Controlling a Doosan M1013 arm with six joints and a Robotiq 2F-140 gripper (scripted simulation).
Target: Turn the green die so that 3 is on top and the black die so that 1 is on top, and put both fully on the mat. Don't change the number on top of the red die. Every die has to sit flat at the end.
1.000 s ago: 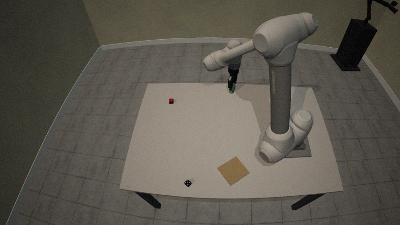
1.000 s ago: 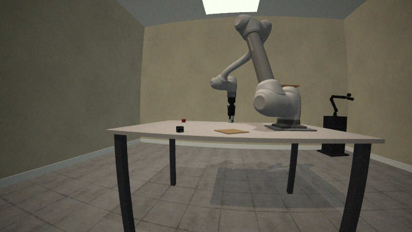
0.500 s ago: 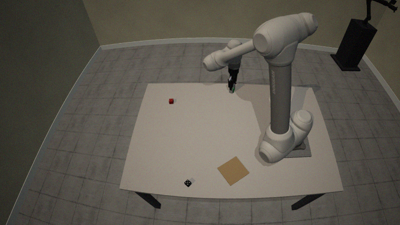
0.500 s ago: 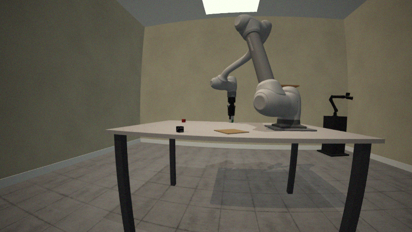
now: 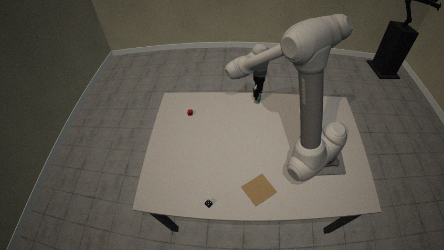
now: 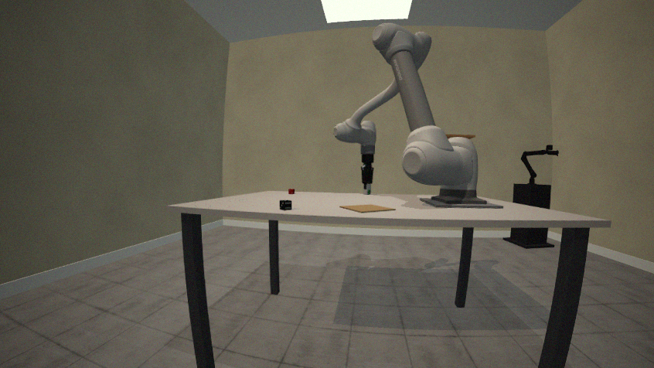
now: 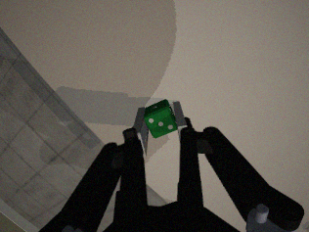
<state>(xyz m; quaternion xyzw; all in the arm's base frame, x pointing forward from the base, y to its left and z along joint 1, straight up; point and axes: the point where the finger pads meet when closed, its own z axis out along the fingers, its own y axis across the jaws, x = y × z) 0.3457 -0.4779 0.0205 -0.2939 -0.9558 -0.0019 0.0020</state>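
Right now my hand is 80 mm short of the tan mat, 640 mm to the right of it and 30 mm above it. Round my hand: red die: 460 mm ahead, 70 mm to the left, 20 mm below; black die: 350 mm ahead, 710 mm to the left, 20 mm below; green die: 20 mm below.
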